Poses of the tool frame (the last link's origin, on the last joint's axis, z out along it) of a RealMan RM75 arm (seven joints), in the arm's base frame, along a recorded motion.
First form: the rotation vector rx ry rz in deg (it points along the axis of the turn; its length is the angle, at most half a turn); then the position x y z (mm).
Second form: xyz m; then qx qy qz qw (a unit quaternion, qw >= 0). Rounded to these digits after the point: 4 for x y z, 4 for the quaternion.
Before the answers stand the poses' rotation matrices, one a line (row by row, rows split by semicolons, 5 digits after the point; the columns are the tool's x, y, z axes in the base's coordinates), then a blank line. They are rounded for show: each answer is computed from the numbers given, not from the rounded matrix.
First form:
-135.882 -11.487 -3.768 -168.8 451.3 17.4
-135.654 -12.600 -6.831 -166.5 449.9 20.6
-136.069 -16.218 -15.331 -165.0 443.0 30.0
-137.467 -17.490 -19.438 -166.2 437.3 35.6
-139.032 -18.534 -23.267 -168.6 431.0 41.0
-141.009 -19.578 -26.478 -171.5 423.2 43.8
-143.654 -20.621 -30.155 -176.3 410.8 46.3
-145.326 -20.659 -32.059 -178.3 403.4 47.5
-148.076 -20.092 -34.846 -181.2 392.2 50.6
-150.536 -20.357 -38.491 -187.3 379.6 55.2
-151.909 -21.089 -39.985 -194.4 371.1 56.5
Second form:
0.98646 0.16367 -0.01061; 0.12559 -0.71217 0.69068; 0.10549 -0.68266 -0.72308
0.98096 0.19292 0.02218; 0.12386 -0.70957 0.69366; 0.14956 -0.67771 -0.71996
0.95437 0.27673 0.11224; 0.12761 -0.71773 0.68453; 0.26999 -0.63897 -0.72029
0.93836 0.30617 0.16044; 0.12734 -0.73770 0.66301; 0.32135 -0.60171 -0.73122
0.92165 0.32851 0.20650; 0.12782 -0.75951 0.63781; 0.36637 -0.56145 -0.74199
0.90602 0.34465 0.24564; 0.13386 -0.78396 0.60621; 0.40150 -0.51636 -0.75642
0.88762 0.35657 0.29152; 0.14232 -0.81433 0.56269; 0.43803 -0.45796 -0.77356
0.87962 0.35435 0.31733; 0.14257 -0.83285 0.53482; 0.45380 -0.42519 -0.78312
0.86981 0.34093 0.35664; 0.13786 -0.86200 0.48780; 0.47373 -0.37513 -0.79678
0.85188 0.33654 0.40130; 0.14228 -0.88612 0.44108; 0.50404 -0.31865 -0.80275
0.84296 0.33868 0.41799; 0.15369 -0.89619 0.41619; 0.51555 -0.28659 -0.80751

-0.1688 0.4513 0.0174 -0.9249 -0.0782 -0.0256 0.3712
-0.1665 0.4499 0.0206 -0.9234 -0.0858 -0.0465 0.3713
-0.1650 0.4430 0.0300 -0.9209 -0.1098 -0.1038 0.3593
-0.1662 0.4373 0.0356 -0.9229 -0.1174 -0.1305 0.3426
-0.1686 0.4310 0.0410 -0.9251 -0.1233 -0.1548 0.3241
-0.1715 0.4232 0.0438 -0.9282 -0.1289 -0.1743 0.3023
-0.1763 0.4108 0.0463 -0.9321 -0.1338 -0.1957 0.2737
-0.1783 0.4034 0.0475 -0.9348 -0.1329 -0.2062 0.2567
-0.1812 0.3922 0.0506 -0.9392 -0.1274 -0.2210 0.2297
-0.1873 0.3796 0.0552 -0.9408 -0.1272 -0.2406 0.2019
-0.1944 0.3711 0.0565 -0.9416 -0.1307 -0.2479 0.1866

